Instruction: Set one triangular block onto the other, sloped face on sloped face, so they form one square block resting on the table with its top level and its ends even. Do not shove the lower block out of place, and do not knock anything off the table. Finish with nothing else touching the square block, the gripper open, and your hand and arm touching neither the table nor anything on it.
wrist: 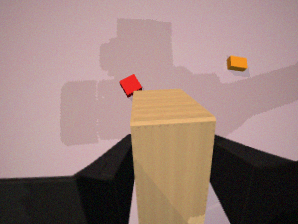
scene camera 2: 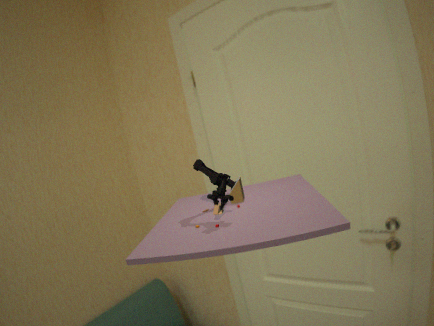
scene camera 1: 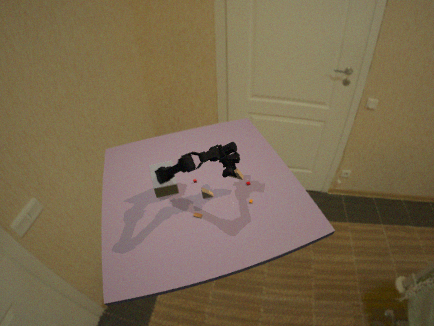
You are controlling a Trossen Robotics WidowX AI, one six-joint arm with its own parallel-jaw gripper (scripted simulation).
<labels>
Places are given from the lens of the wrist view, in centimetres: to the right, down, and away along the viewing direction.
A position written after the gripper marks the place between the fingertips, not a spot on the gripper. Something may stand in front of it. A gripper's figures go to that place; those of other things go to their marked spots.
gripper (wrist: 165,138): 1, 2, 11
wooden triangular block (wrist: 172,135): 1, 1, 8
</labels>
